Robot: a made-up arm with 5 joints. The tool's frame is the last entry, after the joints. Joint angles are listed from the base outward.
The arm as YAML. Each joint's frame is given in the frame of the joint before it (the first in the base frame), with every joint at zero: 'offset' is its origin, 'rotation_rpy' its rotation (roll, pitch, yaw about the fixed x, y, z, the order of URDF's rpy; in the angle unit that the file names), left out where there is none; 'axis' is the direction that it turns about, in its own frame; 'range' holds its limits. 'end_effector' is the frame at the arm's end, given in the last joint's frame.
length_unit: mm
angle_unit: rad
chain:
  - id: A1
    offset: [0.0, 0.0, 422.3]
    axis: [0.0, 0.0, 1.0]
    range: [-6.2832, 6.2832]
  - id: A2
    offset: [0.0, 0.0, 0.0]
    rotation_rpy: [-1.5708, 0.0, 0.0]
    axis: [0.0, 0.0, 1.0]
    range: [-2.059, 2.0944]
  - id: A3
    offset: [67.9, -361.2, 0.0]
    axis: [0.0, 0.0, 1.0]
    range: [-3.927, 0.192]
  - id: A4
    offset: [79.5, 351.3, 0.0]
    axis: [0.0, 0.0, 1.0]
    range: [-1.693, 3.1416]
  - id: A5
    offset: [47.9, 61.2, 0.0]
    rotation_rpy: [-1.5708, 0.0, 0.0]
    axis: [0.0, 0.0, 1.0]
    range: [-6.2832, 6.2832]
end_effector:
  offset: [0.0, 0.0, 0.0]
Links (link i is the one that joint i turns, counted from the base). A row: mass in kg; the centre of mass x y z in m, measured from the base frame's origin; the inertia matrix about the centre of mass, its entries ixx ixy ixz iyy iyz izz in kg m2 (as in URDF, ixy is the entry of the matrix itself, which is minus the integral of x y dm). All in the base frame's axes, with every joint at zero. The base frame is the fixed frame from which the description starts. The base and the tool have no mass.
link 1: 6.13; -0.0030 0.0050 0.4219; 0.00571 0 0 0.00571 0 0.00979
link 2: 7.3; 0.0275 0.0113 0.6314; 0.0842 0 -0.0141 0.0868 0 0.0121
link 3: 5.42; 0.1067 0.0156 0.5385; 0.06 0 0.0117 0.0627 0 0.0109
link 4: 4.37; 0.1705 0.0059 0.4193; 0.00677 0 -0.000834 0.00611 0 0.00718
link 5: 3.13; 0.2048 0.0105 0.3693; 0.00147 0 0 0.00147 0 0.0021
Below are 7 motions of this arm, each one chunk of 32 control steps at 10 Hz.
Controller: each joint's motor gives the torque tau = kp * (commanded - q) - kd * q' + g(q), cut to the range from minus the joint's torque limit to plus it. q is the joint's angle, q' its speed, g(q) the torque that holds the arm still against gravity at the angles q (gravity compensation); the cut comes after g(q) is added. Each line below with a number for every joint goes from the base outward.
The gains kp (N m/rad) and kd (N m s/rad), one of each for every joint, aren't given. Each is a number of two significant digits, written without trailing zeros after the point. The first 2 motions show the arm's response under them.
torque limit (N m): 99 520 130 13 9.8
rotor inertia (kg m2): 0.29 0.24 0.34 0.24 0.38
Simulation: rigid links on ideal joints. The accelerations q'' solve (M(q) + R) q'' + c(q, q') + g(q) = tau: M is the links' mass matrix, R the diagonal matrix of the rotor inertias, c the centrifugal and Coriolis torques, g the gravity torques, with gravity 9.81 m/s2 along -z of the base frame. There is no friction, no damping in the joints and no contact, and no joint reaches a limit. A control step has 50 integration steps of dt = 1/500 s. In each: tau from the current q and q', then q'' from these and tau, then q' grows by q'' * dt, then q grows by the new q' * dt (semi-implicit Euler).
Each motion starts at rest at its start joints. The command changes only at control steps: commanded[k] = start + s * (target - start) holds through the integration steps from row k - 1 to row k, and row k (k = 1, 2, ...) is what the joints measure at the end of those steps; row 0 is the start. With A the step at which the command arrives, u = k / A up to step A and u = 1 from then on. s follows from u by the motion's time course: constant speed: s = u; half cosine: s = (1 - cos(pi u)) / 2; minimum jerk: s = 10 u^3 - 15 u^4 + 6 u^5; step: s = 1 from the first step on.
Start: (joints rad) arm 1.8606 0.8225 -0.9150 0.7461 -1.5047
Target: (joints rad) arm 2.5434 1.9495 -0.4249 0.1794 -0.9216
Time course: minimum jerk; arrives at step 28
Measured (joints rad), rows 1 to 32:
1: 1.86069 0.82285 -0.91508 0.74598 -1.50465
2: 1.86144 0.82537 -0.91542 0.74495 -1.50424
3: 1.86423 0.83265 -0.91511 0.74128 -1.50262
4: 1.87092 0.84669 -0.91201 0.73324 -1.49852
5: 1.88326 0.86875 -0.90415 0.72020 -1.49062
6: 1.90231 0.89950 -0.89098 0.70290 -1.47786
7: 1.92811 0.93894 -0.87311 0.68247 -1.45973
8: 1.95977 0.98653 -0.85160 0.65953 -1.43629
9: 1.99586 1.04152 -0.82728 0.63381 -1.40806
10: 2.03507 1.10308 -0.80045 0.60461 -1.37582
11: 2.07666 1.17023 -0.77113 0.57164 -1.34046
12: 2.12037 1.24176 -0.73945 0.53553 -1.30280
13: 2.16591 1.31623 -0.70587 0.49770 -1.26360
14: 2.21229 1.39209 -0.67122 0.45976 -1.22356
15: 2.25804 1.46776 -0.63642 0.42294 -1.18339
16: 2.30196 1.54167 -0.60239 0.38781 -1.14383
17: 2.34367 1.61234 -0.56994 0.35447 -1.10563
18: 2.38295 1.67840 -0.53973 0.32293 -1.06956
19: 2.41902 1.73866 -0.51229 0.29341 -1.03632
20: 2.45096 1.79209 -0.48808 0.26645 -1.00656
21: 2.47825 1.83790 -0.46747 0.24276 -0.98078
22: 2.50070 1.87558 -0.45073 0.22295 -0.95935
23: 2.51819 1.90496 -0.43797 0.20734 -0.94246
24: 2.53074 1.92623 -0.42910 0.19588 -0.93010
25: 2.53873 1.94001 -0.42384 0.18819 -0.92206
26: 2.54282 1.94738 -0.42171 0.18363 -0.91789
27: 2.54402 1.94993 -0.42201 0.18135 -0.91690
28: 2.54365 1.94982 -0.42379 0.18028 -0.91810
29: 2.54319 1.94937 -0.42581 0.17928 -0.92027
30: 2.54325 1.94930 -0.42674 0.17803 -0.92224
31: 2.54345 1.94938 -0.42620 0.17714 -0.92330
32: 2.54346 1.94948 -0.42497 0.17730 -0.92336
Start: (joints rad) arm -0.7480 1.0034 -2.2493 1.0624 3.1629
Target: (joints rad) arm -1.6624 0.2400 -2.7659 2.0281 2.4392
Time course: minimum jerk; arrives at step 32
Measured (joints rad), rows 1 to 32:
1: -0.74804 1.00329 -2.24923 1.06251 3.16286
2: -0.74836 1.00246 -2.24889 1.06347 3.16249
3: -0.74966 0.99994 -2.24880 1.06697 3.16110
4: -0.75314 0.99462 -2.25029 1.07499 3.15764
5: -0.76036 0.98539 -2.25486 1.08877 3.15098
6: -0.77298 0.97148 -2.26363 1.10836 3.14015
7: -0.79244 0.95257 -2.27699 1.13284 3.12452
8: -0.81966 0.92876 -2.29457 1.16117 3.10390
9: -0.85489 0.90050 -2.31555 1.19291 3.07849
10: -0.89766 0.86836 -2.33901 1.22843 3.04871
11: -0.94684 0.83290 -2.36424 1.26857 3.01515
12: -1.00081 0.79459 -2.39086 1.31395 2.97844
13: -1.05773 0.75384 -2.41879 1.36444 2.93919
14: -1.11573 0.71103 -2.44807 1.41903 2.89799
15: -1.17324 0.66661 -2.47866 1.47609 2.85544
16: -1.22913 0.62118 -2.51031 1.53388 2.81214
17: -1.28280 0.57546 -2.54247 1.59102 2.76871
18: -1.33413 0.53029 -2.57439 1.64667 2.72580
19: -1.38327 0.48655 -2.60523 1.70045 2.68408
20: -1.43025 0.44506 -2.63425 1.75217 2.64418
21: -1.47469 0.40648 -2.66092 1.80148 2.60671
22: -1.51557 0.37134 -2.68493 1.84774 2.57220
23: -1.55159 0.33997 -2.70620 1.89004 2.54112
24: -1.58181 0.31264 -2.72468 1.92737 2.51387
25: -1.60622 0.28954 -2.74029 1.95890 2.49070
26: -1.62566 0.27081 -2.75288 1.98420 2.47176
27: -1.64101 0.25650 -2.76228 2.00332 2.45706
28: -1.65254 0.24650 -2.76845 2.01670 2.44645
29: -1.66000 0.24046 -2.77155 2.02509 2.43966
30: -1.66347 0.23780 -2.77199 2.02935 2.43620
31: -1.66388 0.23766 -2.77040 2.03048 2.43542
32: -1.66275 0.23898 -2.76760 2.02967 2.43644
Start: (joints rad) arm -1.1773 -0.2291 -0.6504 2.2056 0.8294
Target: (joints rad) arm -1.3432 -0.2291 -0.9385 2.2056 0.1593
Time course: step
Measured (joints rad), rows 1 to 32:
1: -1.26681 -0.21143 -0.77335 2.22105 0.69993
2: -1.38471 -0.21074 -0.98215 2.20907 0.40552
3: -1.42176 -0.24402 -1.08354 2.16005 0.10983
4: -1.37617 -0.26201 -1.05507 2.13369 -0.07588
5: -1.31600 -0.23857 -0.96765 2.15106 -0.11657
6: -1.30160 -0.21411 -0.88462 2.18441 -0.04045
7: -1.32995 -0.21401 -0.85778 2.21426 0.08888
8: -1.35948 -0.22271 -0.89760 2.23348 0.20632
9: -1.36336 -0.23044 -0.95729 2.23343 0.27066
10: -1.34844 -0.23688 -0.98540 2.21621 0.27304
11: -1.33461 -0.23688 -0.97217 2.19687 0.23089
12: -1.33343 -0.23008 -0.94007 2.18721 0.17387
13: -1.34132 -0.22436 -0.91583 2.18913 0.12881
14: -1.34787 -0.22419 -0.91397 2.19877 0.10966
15: -1.34768 -0.22732 -0.93026 2.20951 0.11572
16: -1.34348 -0.23064 -0.94804 2.21513 0.13657
17: -1.34058 -0.23219 -0.95397 2.21399 0.15939
18: -1.34111 -0.23116 -0.94732 2.20887 0.17486
19: -1.34336 -0.22882 -0.93636 2.20365 0.17954
20: -1.34470 -0.22735 -0.92990 2.20095 0.17521
21: -1.34425 -0.22757 -0.93127 2.20145 0.16636
22: -1.34303 -0.22875 -0.93741 2.20389 0.15764
23: -1.34239 -0.22984 -0.94265 2.20635 0.15221
24: -1.34269 -0.23013 -0.94350 2.20758 0.15103
25: -1.34330 -0.22962 -0.94060 2.20743 0.15329
26: -1.34359 -0.22887 -0.93702 2.20647 0.15712
27: -1.34343 -0.22851 -0.93546 2.20545 0.16065
28: -1.34313 -0.22866 -0.93648 2.20488 0.16263
29: -1.34302 -0.22908 -0.93864 2.20483 0.16275
30: -1.34312 -0.22939 -0.94011 2.20512 0.16151
31: -1.34326 -0.22941 -0.94004 2.20549 0.15978
32: -1.34329 -0.22921 -0.93890 2.20577 0.15839

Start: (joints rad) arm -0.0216 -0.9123 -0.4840 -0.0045 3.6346
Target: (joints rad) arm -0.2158 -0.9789 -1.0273 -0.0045 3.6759
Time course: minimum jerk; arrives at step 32
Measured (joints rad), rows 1 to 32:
1: -0.02164 -0.91231 -0.48406 -0.00447 3.63460
2: -0.02196 -0.91238 -0.48456 -0.00427 3.63464
3: -0.02291 -0.91260 -0.48636 -0.00366 3.63475
4: -0.02472 -0.91309 -0.49051 -0.00261 3.63500
5: -0.02750 -0.91395 -0.49782 -0.00141 3.63545
6: -0.03131 -0.91520 -0.50857 -0.00055 3.63613
7: -0.03622 -0.91686 -0.52268 -0.00037 3.63705
8: -0.04224 -0.91890 -0.53986 -0.00084 3.63822
9: -0.04933 -0.92130 -0.55989 -0.00162 3.63964
10: -0.05742 -0.92402 -0.58264 -0.00227 3.64128
11: -0.06643 -0.92705 -0.60795 -0.00256 3.64313
12: -0.07622 -0.93037 -0.63560 -0.00254 3.64516
13: -0.08666 -0.93394 -0.66517 -0.00245 3.64735
14: -0.09760 -0.93771 -0.69620 -0.00255 3.64966
15: -0.10886 -0.94161 -0.72814 -0.00295 3.65205
16: -0.12027 -0.94558 -0.76049 -0.00359 3.65449
17: -0.13165 -0.94957 -0.79275 -0.00430 3.65695
18: -0.14282 -0.95350 -0.82443 -0.00494 3.65938
19: -0.15362 -0.95733 -0.85506 -0.00546 3.66175
20: -0.16387 -0.96099 -0.88416 -0.00587 3.66402
21: -0.17343 -0.96442 -0.91128 -0.00624 3.66616
22: -0.18217 -0.96757 -0.93604 -0.00660 3.66814
23: -0.18998 -0.97038 -0.95813 -0.00695 3.66992
24: -0.19677 -0.97284 -0.97729 -0.00728 3.67149
25: -0.20249 -0.97490 -0.99335 -0.00753 3.67283
26: -0.20711 -0.97655 -1.00625 -0.00767 3.67392
27: -0.21065 -0.97780 -1.01601 -0.00766 3.67478
28: -0.21317 -0.97865 -1.02278 -0.00751 3.67540
29: -0.21476 -0.97914 -1.02684 -0.00720 3.67580
30: -0.21558 -0.97932 -1.02861 -0.00674 3.67601
31: -0.21585 -0.97926 -1.02869 -0.00613 3.67607
32: -0.21582 -0.97905 -1.02781 -0.00536 3.67603

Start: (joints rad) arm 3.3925 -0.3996 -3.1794 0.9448 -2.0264
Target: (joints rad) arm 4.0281 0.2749 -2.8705 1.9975 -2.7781
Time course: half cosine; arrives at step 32
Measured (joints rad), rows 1 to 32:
1: 3.39333 -0.39872 -3.18022 0.94510 -2.02674
2: 3.39700 -0.39558 -3.18173 0.94688 -2.02856
3: 3.40499 -0.38927 -3.18178 0.95223 -2.03343
4: 3.41701 -0.37910 -3.17859 0.96355 -2.04269
5: 3.43184 -0.36478 -3.17158 0.98270 -2.05690
6: 3.44865 -0.34658 -3.16124 1.01025 -2.07584
7: 3.46758 -0.32519 -3.14878 1.04519 -2.09872
8: 3.48902 -0.30139 -3.13552 1.08534 -2.12459
9: 3.51275 -0.27586 -3.12244 1.12820 -2.15268
10: 3.53817 -0.24896 -3.10983 1.17190 -2.18253
11: 3.56502 -0.22077 -3.09740 1.21576 -2.21394
12: 3.59325 -0.19122 -3.08449 1.26025 -2.24690
13: 3.62252 -0.16022 -3.07053 1.30646 -2.28138
14: 3.65249 -0.12786 -3.05526 1.35534 -2.31724
15: 3.68295 -0.09442 -3.03884 1.40711 -2.35419
16: 3.71371 -0.06040 -3.02181 1.46109 -2.39181
17: 3.74452 -0.02638 -3.00483 1.51593 -2.42959
18: 3.77508 0.00711 -2.98848 1.57010 -2.46706
19: 3.80510 0.03962 -2.97310 1.62234 -2.50377
20: 3.83428 0.07087 -2.95875 1.67197 -2.53938
21: 3.86236 0.10070 -2.94527 1.71883 -2.57358
22: 3.88904 0.12899 -2.93246 1.76307 -2.60612
23: 3.91409 0.15558 -2.92021 1.80481 -2.63672
24: 3.93724 0.18026 -2.90861 1.84395 -2.66513
25: 3.95828 0.20273 -2.89789 1.88007 -2.69105
26: 3.97700 0.22267 -2.88838 1.91253 -2.71423
27: 3.99319 0.23978 -2.88034 1.94067 -2.73441
28: 4.00665 0.25385 -2.87395 1.96398 -2.75137
29: 4.01721 0.26477 -2.86920 1.98216 -2.76495
30: 4.02473 0.27251 -2.86602 1.99517 -2.77503
31: 4.02913 0.27706 -2.86428 2.00306 -2.78151
32: 4.03034 0.27843 -2.86389 2.00593 -2.78436

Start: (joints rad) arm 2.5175 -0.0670 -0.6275 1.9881 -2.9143
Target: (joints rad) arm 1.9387 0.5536 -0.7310 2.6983 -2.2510
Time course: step
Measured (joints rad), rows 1 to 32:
1: 2.29517 0.46330 -0.87523 2.31845 -2.77583
2: 1.96929 0.70042 -0.98309 2.64753 -2.47502
3: 1.67619 0.56376 -0.79072 2.80497 -2.18412
4: 1.60834 0.51980 -0.67823 2.88515 -2.01770
5: 1.80643 0.56338 -0.68513 2.85522 -1.99934
6: 2.03497 0.56737 -0.75390 2.74414 -2.08317
7: 2.12321 0.54743 -0.79111 2.64437 -2.20071
8: 2.06035 0.54416 -0.77178 2.61335 -2.29626
9: 1.92765 0.55548 -0.73547 2.63907 -2.34317
10: 1.83747 0.55903 -0.71387 2.68158 -2.34237
11: 1.84630 0.55543 -0.71478 2.71433 -2.31046
12: 1.91901 0.55350 -0.73224 2.72793 -2.26789
13: 1.98383 0.55234 -0.74700 2.72432 -2.23174
14: 1.99813 0.55149 -0.74486 2.71205 -2.21232
15: 1.96633 0.55295 -0.73237 2.69900 -2.21206
16: 1.92369 0.55488 -0.72363 2.68921 -2.22636
17: 1.90415 0.55495 -0.72409 2.68504 -2.24641
18: 1.91511 0.55396 -0.73018 2.68749 -2.26305
19: 1.93962 0.55318 -0.73543 2.69462 -2.27044
20: 1.95630 0.55293 -0.73572 2.70225 -2.26790
21: 1.95562 0.55323 -0.73212 2.70636 -2.25914
22: 1.94304 0.55375 -0.72880 2.70537 -2.24959
23: 1.93101 0.55397 -0.72844 2.70077 -2.24354
24: 1.92800 0.55380 -0.73035 2.69596 -2.24249
25: 1.93352 0.55354 -0.73224 2.69372 -2.24527
26: 1.94114 0.55343 -0.73255 2.69463 -2.24944
27: 1.94482 0.55350 -0.73147 2.69727 -2.25279
28: 1.94306 0.55363 -0.73030 2.69963 -2.25424
29: 1.93869 0.55370 -0.73006 2.70048 -2.25393
30: 1.93558 0.55365 -0.73070 2.69988 -2.25265
31: 1.93560 0.55357 -0.73143 2.69868 -2.25124
32: 1.93782 0.55354 -0.73162 2.69775 -2.25025

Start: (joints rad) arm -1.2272 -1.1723 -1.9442 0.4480 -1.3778
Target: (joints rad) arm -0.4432 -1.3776 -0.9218 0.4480 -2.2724
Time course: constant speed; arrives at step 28
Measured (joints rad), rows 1 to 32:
1: -1.21784 -1.18363 -1.91807 0.44439 -1.38385
2: -1.18929 -1.19437 -1.87919 0.43741 -1.40379
3: -1.14562 -1.19910 -1.83892 0.43235 -1.43811
4: -1.10017 -1.20290 -1.79558 0.43365 -1.48180
5: -1.06567 -1.20774 -1.75258 0.44172 -1.52789
6: -1.04478 -1.21391 -1.71325 0.45259 -1.57039
7: -1.02913 -1.22157 -1.67767 0.46050 -1.60627
8: -1.00797 -1.23023 -1.64434 0.46158 -1.63585
9: -0.97748 -1.23906 -1.61142 0.45596 -1.66186
10: -0.94228 -1.24742 -1.57744 0.44715 -1.68768
11: -0.90951 -1.25502 -1.54159 0.43976 -1.71581
12: -0.88238 -1.26187 -1.50391 0.43706 -1.74702
13: -0.85842 -1.26834 -1.46520 0.43959 -1.78063
14: -0.83313 -1.27489 -1.42659 0.44539 -1.81523
15: -0.80456 -1.28188 -1.38905 0.45127 -1.84951
16: -0.77446 -1.28938 -1.35288 0.45449 -1.88273
17: -0.74545 -1.29717 -1.31763 0.45396 -1.91476
18: -0.71815 -1.30494 -1.28243 0.45057 -1.94592
19: -0.69122 -1.31247 -1.24658 0.44643 -1.97675
20: -0.66344 -1.31973 -1.20990 0.44369 -2.00776
21: -0.63495 -1.32685 -1.17270 0.44344 -2.03926
22: -0.60659 -1.33397 -1.13545 0.44533 -2.07128
23: -0.57875 -1.34118 -1.09853 0.44800 -2.10366
24: -0.55109 -1.34852 -1.06200 0.44999 -2.13611
25: -0.52320 -1.35593 -1.02574 0.45047 -2.16842
26: -0.49510 -1.36335 -0.98953 0.44955 -2.20049
27: -0.46703 -1.37072 -0.95321 0.44802 -2.23235
28: -0.43909 -1.37805 -0.91672 0.44678 -2.26410
29: -0.42965 -1.37655 -0.89835 0.45143 -2.28941
30: -0.44090 -1.37286 -0.90253 0.46196 -2.30062
31: -0.44937 -1.37495 -0.91592 0.46837 -2.29764
32: -0.44649 -1.37882 -0.92828 0.46306 -2.28593

